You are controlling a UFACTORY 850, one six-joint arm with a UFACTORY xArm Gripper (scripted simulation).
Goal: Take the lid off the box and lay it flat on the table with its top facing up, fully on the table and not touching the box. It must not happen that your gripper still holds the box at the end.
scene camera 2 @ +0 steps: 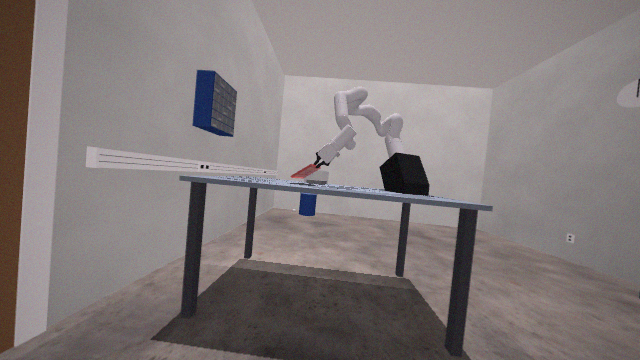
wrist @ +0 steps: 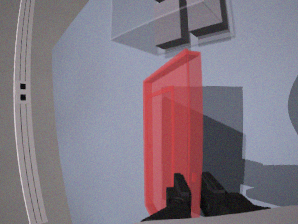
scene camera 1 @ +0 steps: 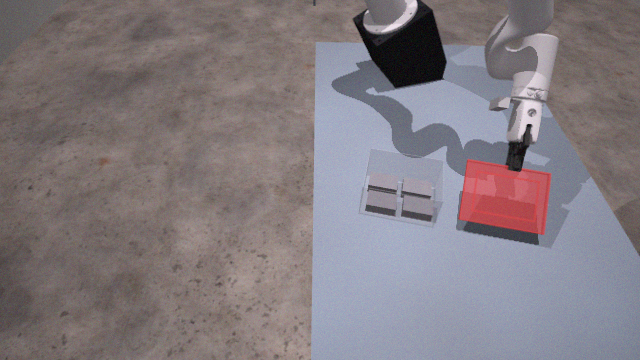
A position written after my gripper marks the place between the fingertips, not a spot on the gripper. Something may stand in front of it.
In view: my gripper (scene camera 1: 512, 170), a grey box (scene camera 1: 420, 192) and a red translucent lid (scene camera 1: 493, 195).
The red translucent lid also shows in the wrist view (wrist: 172, 96). My gripper also shows in the wrist view (wrist: 190, 188).
